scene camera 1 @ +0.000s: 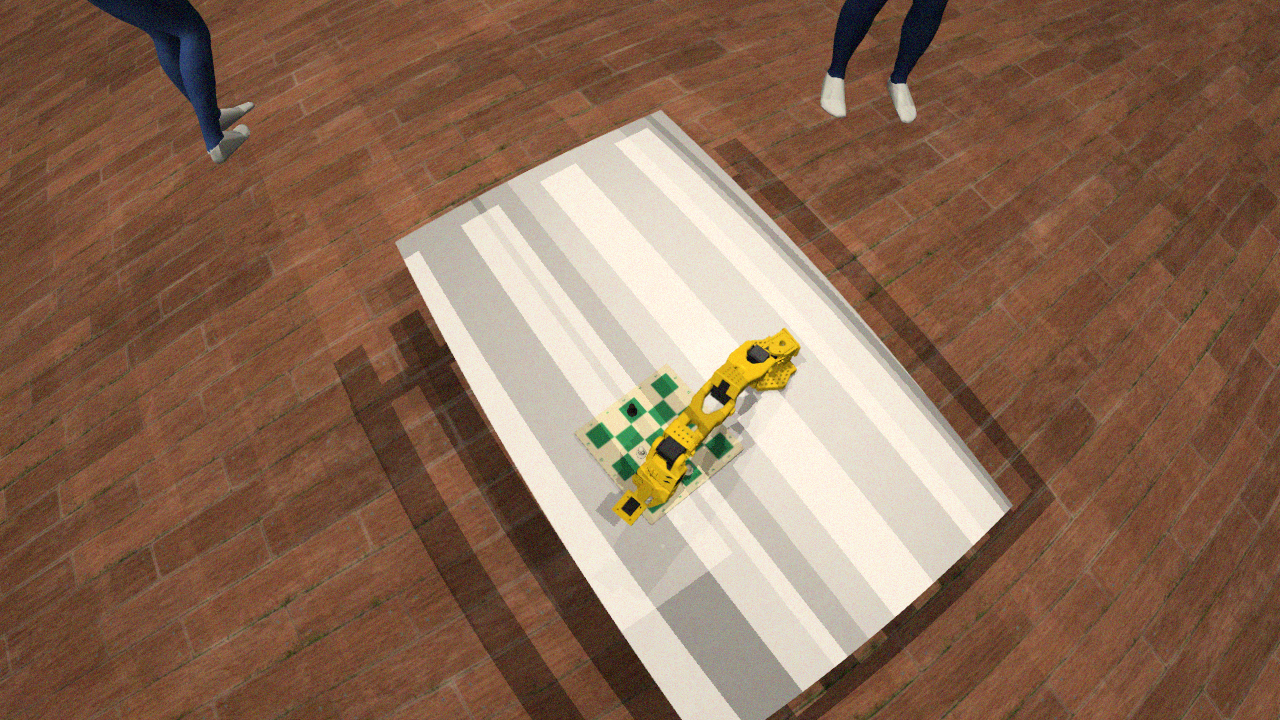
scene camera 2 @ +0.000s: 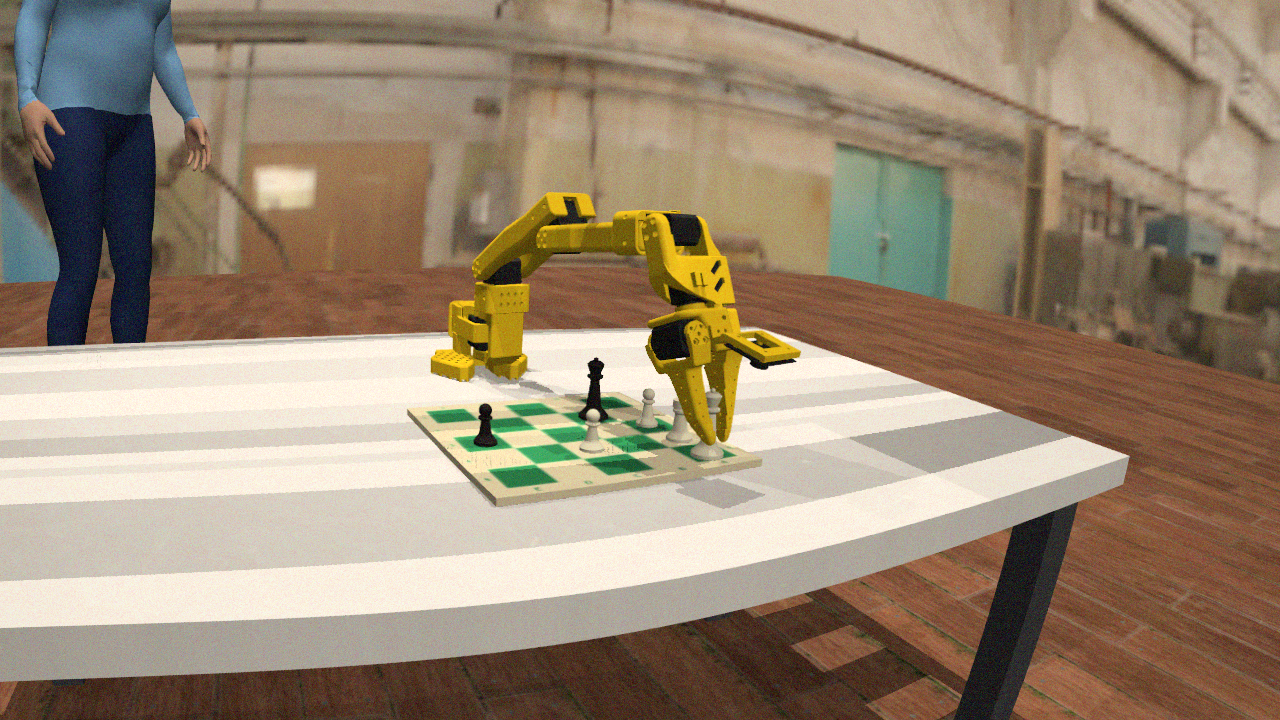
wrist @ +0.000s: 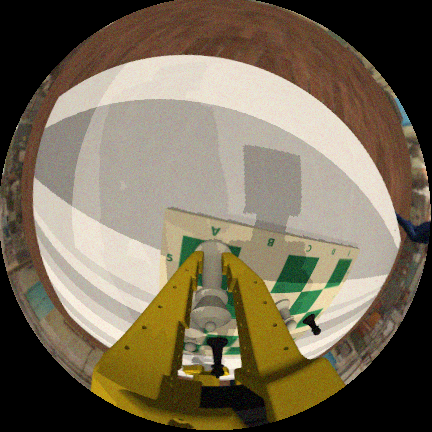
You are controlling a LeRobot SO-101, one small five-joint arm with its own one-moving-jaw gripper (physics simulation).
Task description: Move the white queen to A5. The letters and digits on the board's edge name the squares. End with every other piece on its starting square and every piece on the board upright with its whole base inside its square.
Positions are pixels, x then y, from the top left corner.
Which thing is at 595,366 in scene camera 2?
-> A tall black piece.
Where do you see a white queen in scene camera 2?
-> At 702,451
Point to a white queen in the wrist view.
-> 210,312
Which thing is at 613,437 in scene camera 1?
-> A chessboard.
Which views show the chessboard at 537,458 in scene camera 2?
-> Scene camera 1, scene camera 2 and the wrist view: all of them.
